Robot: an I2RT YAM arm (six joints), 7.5 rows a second.
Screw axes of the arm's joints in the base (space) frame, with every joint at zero. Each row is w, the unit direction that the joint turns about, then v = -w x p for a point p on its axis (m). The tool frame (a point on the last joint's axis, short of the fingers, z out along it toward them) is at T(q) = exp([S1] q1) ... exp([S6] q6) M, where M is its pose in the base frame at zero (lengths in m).
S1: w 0 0 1 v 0 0 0
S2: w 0 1 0 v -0.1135 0 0.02
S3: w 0 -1 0 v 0.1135 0 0.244
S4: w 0 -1 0 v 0.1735 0 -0.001
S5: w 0 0 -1 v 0 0.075 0
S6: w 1 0 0 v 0 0.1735 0
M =
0 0 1 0.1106
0 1 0 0
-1 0 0 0.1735
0 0 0 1
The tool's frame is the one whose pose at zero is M.
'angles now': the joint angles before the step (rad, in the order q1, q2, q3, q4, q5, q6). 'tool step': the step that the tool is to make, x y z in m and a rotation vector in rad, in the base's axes. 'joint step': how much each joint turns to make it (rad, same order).
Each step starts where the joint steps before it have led.
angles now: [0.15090, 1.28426, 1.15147, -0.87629, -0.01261, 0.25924]
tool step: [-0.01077, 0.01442, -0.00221, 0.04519, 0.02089, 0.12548]
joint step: [0.05302, -0.02569, -0.02369, -0.01648, -0.07910, -0.03630]
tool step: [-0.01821, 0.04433, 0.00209, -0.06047, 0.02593, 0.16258]
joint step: [0.20471, 0.00340, 0.02039, -0.05924, 0.06417, 0.01139]
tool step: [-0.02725, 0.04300, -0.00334, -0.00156, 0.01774, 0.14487]
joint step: [0.21461, -0.00475, -0.01332, -0.00671, 0.02678, 0.06481]
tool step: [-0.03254, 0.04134, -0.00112, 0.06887, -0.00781, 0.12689]
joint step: [0.21776, -0.00741, -0.02059, 0.06489, 0.00475, 0.10165]
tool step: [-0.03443, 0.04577, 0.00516, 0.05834, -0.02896, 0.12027]
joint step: [0.22309, 0.04500, 0.03687, 0.06998, 0.04708, 0.09191]
